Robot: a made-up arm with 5 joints.
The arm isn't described. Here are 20 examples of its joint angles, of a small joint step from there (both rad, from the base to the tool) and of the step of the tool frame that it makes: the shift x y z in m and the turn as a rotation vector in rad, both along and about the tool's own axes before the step.
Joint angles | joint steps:
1: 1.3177 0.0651 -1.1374 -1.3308 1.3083 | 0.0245 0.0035 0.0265 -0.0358 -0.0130
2: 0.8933 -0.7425 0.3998 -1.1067 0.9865 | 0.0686 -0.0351 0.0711 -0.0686 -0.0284
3: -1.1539 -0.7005 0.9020 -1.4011 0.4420 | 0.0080 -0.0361 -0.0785 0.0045 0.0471
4: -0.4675 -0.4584 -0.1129 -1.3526 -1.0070 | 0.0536 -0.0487 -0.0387 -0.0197 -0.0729
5: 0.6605 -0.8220 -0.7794 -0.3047 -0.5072 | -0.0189 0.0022 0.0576 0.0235 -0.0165
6: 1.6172 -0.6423 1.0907 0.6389 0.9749 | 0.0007 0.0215 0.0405 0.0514 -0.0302
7: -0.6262 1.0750 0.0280 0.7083 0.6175 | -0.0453 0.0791 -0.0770 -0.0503 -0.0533
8: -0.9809 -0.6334 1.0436 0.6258 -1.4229 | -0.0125 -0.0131 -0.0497 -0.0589 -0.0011
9: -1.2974 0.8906 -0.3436 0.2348 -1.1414 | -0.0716 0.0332 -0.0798 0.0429 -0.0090
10: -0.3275 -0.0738 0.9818 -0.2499 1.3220 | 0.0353 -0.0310 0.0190 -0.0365 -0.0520
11: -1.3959 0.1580 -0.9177 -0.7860 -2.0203 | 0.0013 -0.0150 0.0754 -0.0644 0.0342
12: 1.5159 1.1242 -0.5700 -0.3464 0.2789 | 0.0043 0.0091 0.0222 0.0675 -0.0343
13: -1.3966 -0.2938 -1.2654 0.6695 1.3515 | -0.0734 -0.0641 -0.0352 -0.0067 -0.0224
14: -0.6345 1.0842 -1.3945 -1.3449 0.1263 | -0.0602 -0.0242 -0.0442 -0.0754 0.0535
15: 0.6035 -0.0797 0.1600 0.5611 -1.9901 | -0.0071 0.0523 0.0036 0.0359 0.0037
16: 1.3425 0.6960 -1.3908 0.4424 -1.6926 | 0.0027 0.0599 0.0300 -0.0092 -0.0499
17: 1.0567 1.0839 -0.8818 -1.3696 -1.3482 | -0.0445 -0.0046 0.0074 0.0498 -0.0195
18: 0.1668 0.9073 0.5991 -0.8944 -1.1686 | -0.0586 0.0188 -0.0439 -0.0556 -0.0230
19: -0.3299 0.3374 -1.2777 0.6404 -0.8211 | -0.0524 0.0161 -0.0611 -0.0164 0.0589
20: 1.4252 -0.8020 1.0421 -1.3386 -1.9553 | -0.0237 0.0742 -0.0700 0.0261 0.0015
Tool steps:
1: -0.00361 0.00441 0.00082 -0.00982 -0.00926 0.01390
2: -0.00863 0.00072 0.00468 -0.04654 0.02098 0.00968
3: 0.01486 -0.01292 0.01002 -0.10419 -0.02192 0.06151
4: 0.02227 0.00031 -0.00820 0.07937 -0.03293 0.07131
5: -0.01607 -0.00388 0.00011 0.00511 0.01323 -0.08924
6: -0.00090 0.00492 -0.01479 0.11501 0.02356 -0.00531
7: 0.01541 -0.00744 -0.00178 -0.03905 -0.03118 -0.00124
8: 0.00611 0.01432 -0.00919 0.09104 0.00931 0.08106
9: -0.01322 0.00513 -0.02060 0.02151 0.06194 0.00387
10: -0.00898 -0.00416 0.00299 -0.00913 -0.05186 -0.07552
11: -0.00151 0.00238 0.00446 -0.01073 0.02893 0.01801
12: -0.01283 0.00216 -0.00952 0.07145 0.03425 -0.06894
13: -0.00918 -0.00558 0.03581 -0.07025 -0.11181 -0.04842
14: 0.03085 0.00063 -0.00213 -0.08057 -0.09474 0.07292
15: 0.00122 -0.01441 0.00671 -0.08693 -0.02003 -0.02382
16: -0.00610 -0.02161 0.01938 -0.05088 -0.05320 -0.05943
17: -0.01431 0.00011 -0.00874 -0.00258 -0.03193 -0.07536
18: -0.00261 0.00444 -0.01681 0.07888 0.02292 0.04762
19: 0.00222 0.01445 -0.01297 0.04401 0.03344 0.07016
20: -0.00104 -0.01232 0.00340 -0.01892 -0.01816 -0.02705
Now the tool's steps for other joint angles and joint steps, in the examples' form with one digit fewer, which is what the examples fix.
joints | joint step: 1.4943 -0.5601 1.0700 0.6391 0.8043 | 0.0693 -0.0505 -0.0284 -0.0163 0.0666
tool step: -0.0065 -0.0056 0.0148 -0.0934 -0.0282 -0.0232
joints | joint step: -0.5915 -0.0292 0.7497 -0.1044 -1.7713 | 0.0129 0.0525 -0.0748 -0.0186 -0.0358
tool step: 0.0090 -0.0009 -0.0107 0.0513 -0.0314 0.0045
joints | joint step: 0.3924 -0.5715 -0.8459 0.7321 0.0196 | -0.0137 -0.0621 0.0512 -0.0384 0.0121
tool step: 0.0051 0.0093 0.0104 -0.0141 -0.0278 0.0397
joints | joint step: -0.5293 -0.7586 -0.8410 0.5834 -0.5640 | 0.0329 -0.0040 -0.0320 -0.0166 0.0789
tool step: 0.0075 0.0053 0.0017 -0.0557 0.0508 0.0942
